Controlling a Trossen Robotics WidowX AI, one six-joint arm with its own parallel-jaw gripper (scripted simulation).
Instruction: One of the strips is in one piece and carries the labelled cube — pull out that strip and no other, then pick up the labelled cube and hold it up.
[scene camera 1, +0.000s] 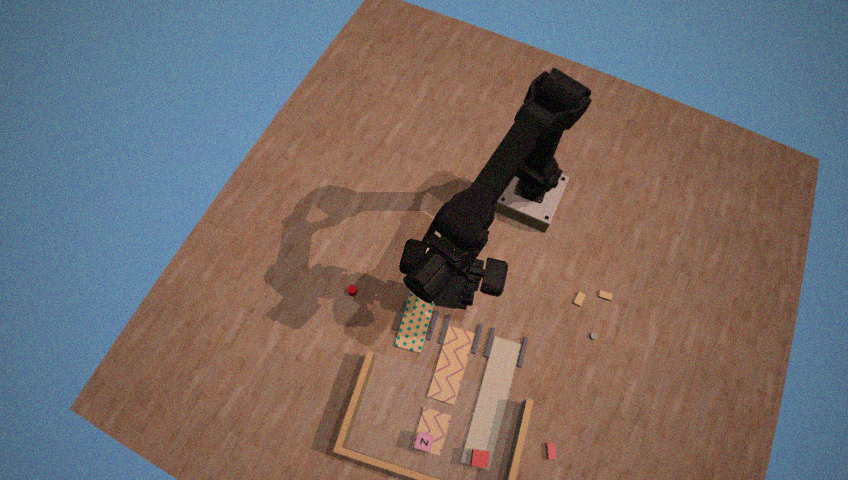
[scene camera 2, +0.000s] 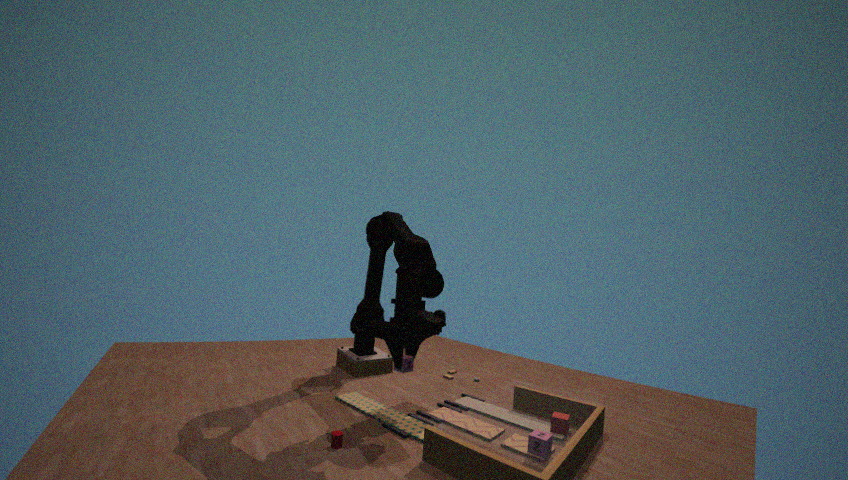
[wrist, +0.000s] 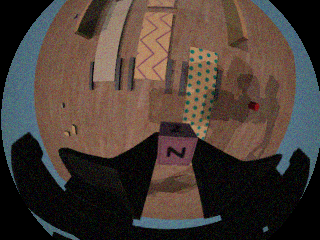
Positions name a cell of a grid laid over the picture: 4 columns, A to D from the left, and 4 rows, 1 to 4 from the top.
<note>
The gripper (scene camera 2: B4) holds a cube (wrist: C3).
The gripper shows as well in scene camera 1 (scene camera 1: C3) and in the wrist view (wrist: C3).
</note>
